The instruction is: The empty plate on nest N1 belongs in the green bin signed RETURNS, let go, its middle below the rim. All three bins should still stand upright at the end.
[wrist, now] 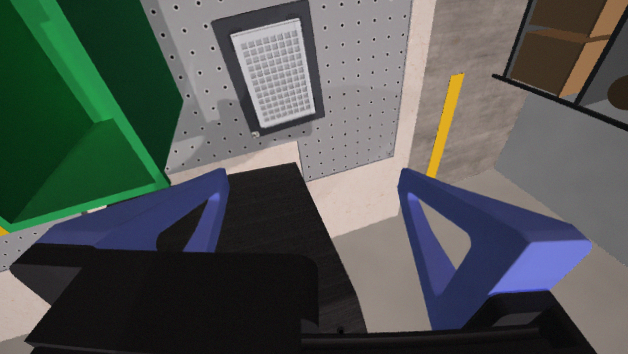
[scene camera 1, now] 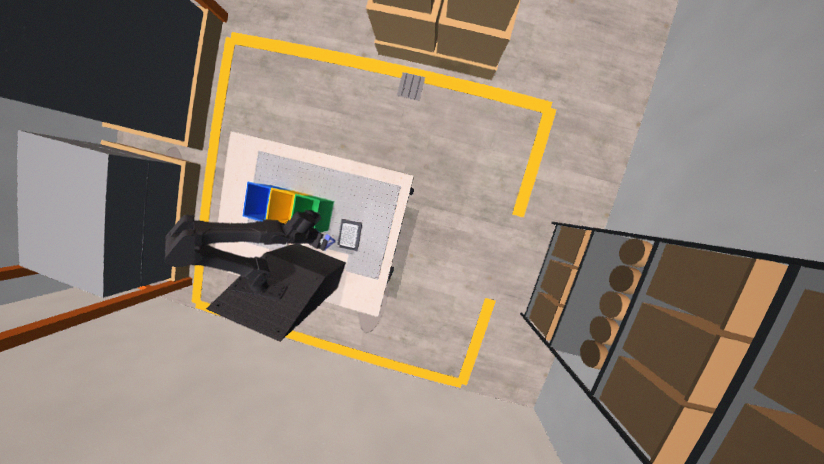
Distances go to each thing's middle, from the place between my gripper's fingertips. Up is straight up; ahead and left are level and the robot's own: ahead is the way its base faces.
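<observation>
The gridded plate [wrist: 272, 57] sits 2 cm to the right of my hand, 2 cm behind it and 23 cm below it. The green bin [scene camera 1: 324, 207] is 14 cm to the left of my hand, 10 cm ahead of it and 16 cm below it, while the yellow bin [scene camera 1: 280, 205] is 27 cm to the left of my hand, 13 cm ahead of it and 16 cm below it. Then there is the blue bin [scene camera 1: 256, 201], 40 cm to the left of my hand, 17 cm ahead of it and 16 cm below it. Going by their middles, the blue bin is the farthest from my hand of the things named here.
</observation>
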